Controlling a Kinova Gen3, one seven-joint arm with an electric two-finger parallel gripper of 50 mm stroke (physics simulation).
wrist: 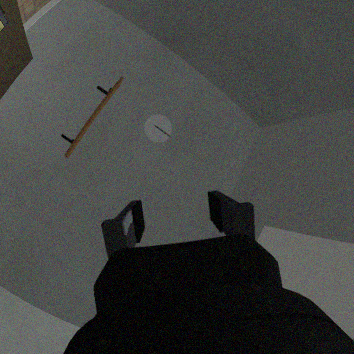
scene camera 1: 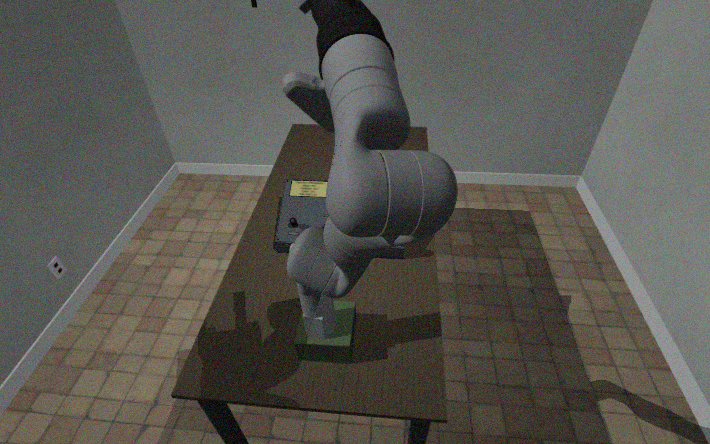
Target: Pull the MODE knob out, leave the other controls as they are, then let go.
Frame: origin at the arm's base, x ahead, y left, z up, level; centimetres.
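Seen in the pictures: gripper, fingertip midpoint: (wrist: 175, 209); arm's base, origin of the base link: (scene camera 1: 321, 325).
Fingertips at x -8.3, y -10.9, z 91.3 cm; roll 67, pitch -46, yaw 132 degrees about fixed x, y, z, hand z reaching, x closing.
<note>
Pixels of each thing's top centre, then the offset from my fingertips to it. "spot": a spot on its surface instead. Level surfaces: height alone.
- dark grey control panel, its level: dz -88.6 cm
- yellow label, surface spot: (scene camera 1: 307, 189) spot: dx +64.3, dy +35.8, dz -84.8 cm
- small black knob, middle of its top: (scene camera 1: 292, 218) dx +48.1, dy +36.0, dz -87.0 cm
- brown table, its level: dz -100.8 cm
- table corner, surface spot: (wrist: 17, 62) spot: dx +131.9, dy +61.0, dz -100.8 cm
A dark grey control panel (scene camera 1: 308, 209) lies on the table, with a yellow label (scene camera 1: 307, 189) at its back edge. A small black knob (scene camera 1: 293, 222) stands on its left part; its lettering is too small to read, so I cannot tell if it is the MODE knob. The arm hides the panel's right part and any controls there. My gripper (wrist: 175, 209) is open and empty, with its two fingers wide apart in the wrist view. It is raised high, well away from the panel, and is largely cut off at the top of the scene view.
The arm stands on a green block (scene camera 1: 342, 327) near the front of the brown table (scene camera 1: 387, 390). In the wrist view, a wooden wall shelf (wrist: 94, 117) on black brackets and a round pale clock (wrist: 158, 128) show beyond the fingers. A table corner (wrist: 17, 62) shows at the upper left.
</note>
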